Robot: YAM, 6 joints.
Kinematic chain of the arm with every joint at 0, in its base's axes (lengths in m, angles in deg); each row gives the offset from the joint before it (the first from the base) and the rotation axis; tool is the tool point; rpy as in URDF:
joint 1: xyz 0 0 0.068 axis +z
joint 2: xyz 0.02 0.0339 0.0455 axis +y
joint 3: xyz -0.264 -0.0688 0 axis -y
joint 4: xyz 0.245 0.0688 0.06 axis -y
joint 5: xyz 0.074 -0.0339 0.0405 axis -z
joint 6: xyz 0.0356 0 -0.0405 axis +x
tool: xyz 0 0 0 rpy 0 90 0
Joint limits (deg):
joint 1: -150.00..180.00
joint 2: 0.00..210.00
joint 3: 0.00..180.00
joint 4: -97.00..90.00
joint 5: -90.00..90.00
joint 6: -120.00..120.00
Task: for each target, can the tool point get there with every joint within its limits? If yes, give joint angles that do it. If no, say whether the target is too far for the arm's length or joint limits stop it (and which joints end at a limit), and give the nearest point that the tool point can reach.
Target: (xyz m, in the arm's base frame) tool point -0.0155 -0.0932 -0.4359
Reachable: no: joint limits stop it (at a limit: joint 2) | nearest point -0.0202 -0.1216 -0.3579 | short by 0.083 m
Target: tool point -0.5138 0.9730 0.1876
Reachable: no: too far | nearest point -0.3009 0.5698 0.1563 | short by 0.457 m
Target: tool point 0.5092 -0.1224 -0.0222
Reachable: yes | joints -14.48 164.67 127.98 -44.43 -14.41 -91.13
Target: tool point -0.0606 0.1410 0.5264
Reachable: yes | joints 110.44 58.99 95.63 -40.73 -12.29 -17.07
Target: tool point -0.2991 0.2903 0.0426
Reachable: yes | joints 136.50 136.63 55.57 70.78 7.61 65.37
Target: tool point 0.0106 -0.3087 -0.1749
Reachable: yes | joints -83.39 166.65 70.54 4.65 44.53 -94.21
